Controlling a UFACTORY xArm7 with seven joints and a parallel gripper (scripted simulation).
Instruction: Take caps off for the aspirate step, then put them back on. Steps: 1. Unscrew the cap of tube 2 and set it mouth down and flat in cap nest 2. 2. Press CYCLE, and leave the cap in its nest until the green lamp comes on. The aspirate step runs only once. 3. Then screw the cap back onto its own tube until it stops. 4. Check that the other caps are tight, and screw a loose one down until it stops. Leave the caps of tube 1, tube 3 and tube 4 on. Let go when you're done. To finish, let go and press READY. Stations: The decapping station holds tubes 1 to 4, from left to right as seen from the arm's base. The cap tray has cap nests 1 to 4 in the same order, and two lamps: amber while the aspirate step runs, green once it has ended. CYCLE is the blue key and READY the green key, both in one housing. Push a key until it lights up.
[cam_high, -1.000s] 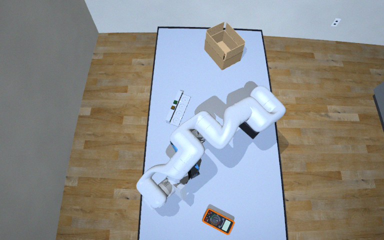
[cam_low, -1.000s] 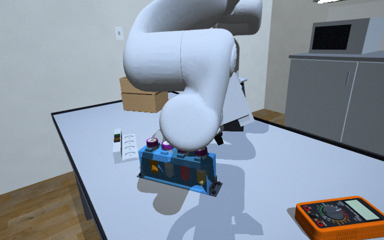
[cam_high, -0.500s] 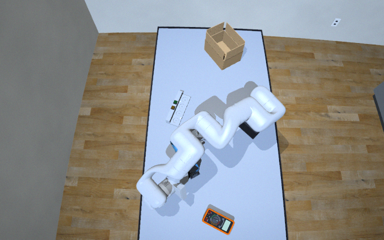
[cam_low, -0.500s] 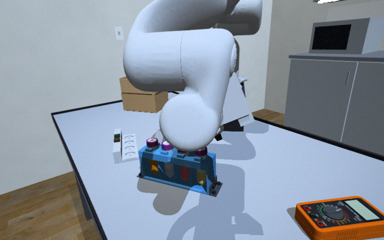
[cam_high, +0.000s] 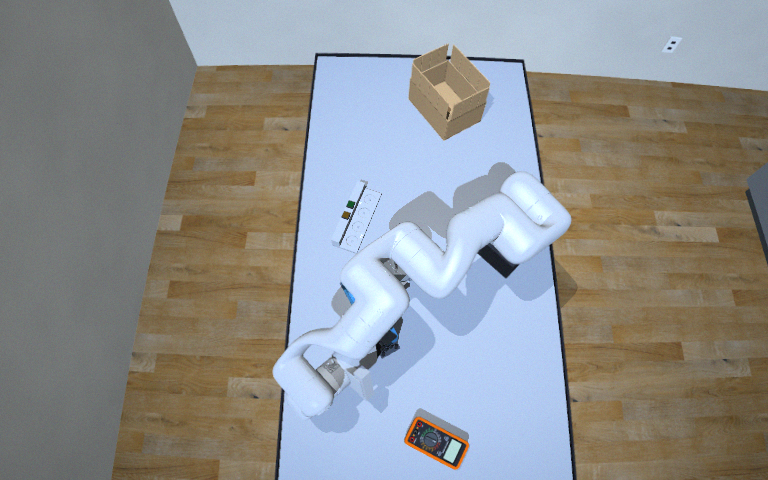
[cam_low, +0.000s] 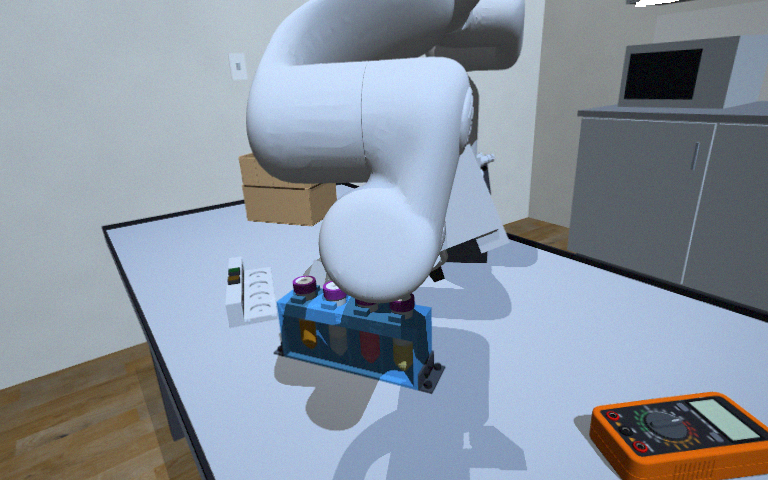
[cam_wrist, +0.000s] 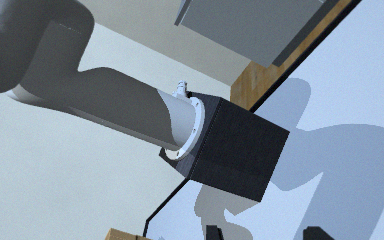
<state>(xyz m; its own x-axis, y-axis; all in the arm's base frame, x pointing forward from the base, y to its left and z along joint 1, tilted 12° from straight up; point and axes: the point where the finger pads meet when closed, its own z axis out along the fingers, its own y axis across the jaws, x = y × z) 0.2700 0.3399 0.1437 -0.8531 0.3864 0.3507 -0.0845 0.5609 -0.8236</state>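
The purple cap marked 2 is 5 cm ahead of my hand, 7 cm to the right of it and 12 cm below it. From my hand the other things lie so: cap 3: 8 cm ahead, 11 cm to the right, 12 cm below; then cap marked 1: 1 cm ahead, 3 cm to the right, 12 cm below; then cap 4: 12 cm ahead, 15 cm to the right, 12 cm below.
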